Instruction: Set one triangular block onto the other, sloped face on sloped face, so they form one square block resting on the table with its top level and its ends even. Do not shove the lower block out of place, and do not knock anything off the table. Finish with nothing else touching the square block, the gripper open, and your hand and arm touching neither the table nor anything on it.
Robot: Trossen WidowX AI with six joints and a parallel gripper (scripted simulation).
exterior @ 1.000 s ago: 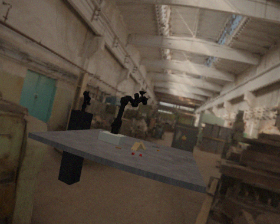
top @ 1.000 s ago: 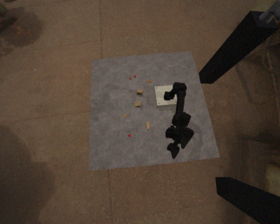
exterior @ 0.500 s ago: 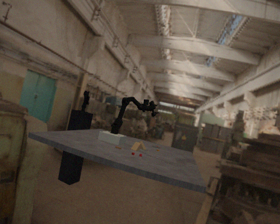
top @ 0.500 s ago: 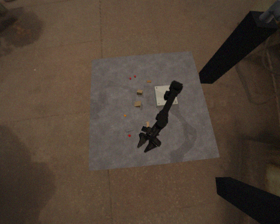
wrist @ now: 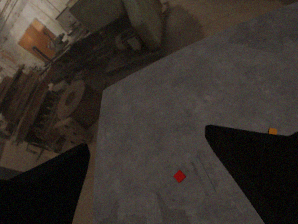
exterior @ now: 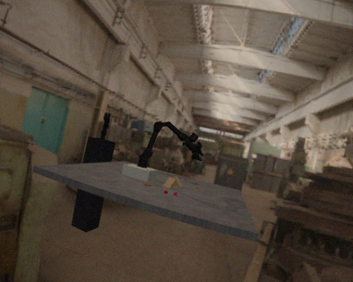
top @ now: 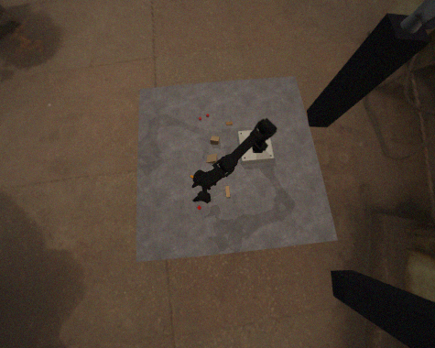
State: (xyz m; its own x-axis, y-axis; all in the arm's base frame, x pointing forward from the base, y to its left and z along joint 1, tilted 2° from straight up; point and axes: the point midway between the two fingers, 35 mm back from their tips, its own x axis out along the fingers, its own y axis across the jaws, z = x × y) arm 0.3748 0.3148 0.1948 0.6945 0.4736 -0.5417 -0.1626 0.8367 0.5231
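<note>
The tan triangular block lies 280 mm to the right of my gripper tip, 230 mm below it and 100 mm behind it. Round my gripper tip: orange bit (240 mm below, 150 mm to the right, 50 mm ahead).
</note>
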